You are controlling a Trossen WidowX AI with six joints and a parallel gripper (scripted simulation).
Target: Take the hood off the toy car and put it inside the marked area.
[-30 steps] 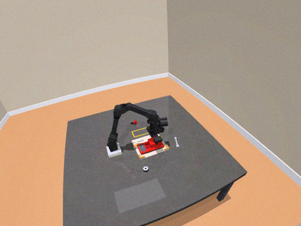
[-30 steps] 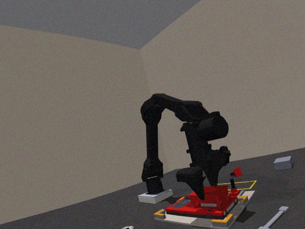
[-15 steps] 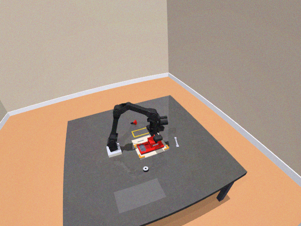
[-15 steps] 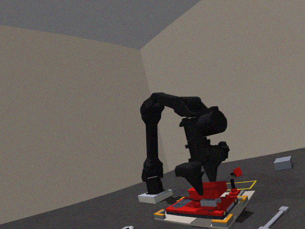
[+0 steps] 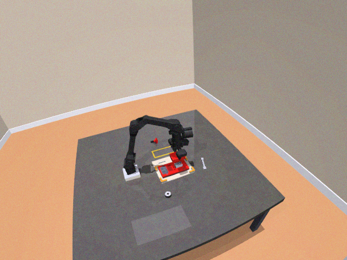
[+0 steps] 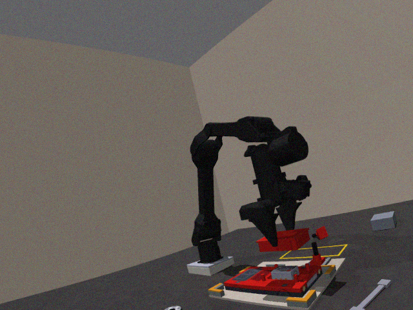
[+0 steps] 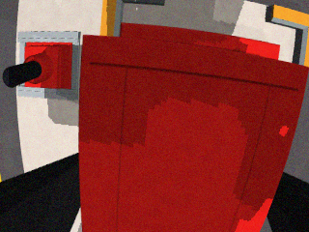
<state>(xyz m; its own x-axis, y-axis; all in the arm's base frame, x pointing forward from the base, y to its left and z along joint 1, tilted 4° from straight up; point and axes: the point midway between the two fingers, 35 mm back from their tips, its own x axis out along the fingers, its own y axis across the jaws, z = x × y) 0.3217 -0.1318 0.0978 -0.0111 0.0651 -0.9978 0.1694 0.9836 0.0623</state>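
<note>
Right now the grey engine block is 8 cm below my gripper tip, 1 cm to the right of it and 1 cm behind it. The rest, counted from my gripper tip: red hood (right at my gripper tip); wrench-like bar (17 cm ahead, 10 cm below, 9 cm to the right).
</note>
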